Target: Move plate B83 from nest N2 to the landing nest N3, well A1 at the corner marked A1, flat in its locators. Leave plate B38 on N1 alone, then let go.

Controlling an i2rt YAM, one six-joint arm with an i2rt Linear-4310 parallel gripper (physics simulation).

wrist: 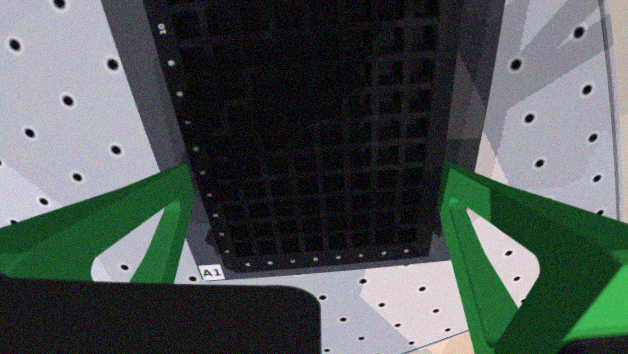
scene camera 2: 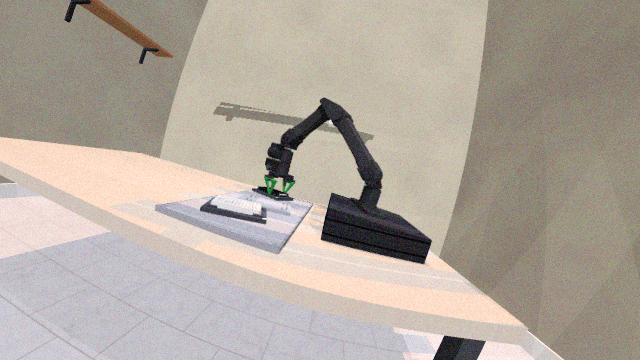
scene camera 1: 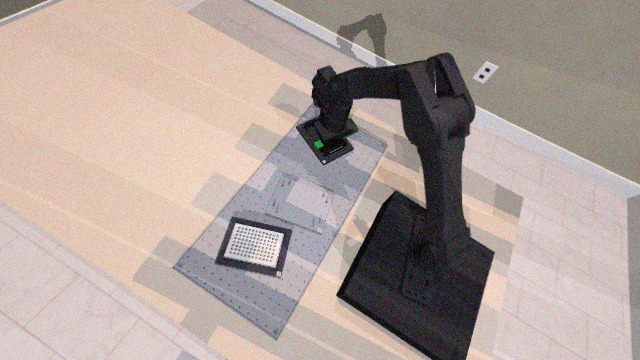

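A black well plate [scene camera 1: 336, 148] [wrist: 310, 100] lies in a dark nest [wrist: 132, 55] at the far end of the grey perforated board. An A1 tag [wrist: 211, 272] marks the nest's corner. My gripper [scene camera 1: 334, 140] [scene camera 2: 278, 192] [wrist: 314, 177] is open, its green fingers low on either side of the black plate, near its A1 end. A white plate [scene camera 1: 255, 245] [scene camera 2: 235, 206] sits in a dark nest [scene camera 1: 223, 260] at the near end. Between them is a pale nest [scene camera 1: 300, 220] with small locators and no plate. Plate and nest numbers are not legible.
The perforated board [scene camera 1: 250, 295] [scene camera 2: 170, 207] lies on the pale wooden table [scene camera 1: 125, 125] [scene camera 2: 250, 260]. The arm's black base [scene camera 1: 370, 280] [scene camera 2: 375, 235] stands beside the board. A wall shelf [scene camera 2: 120, 25] hangs at the upper left in scene camera 2.
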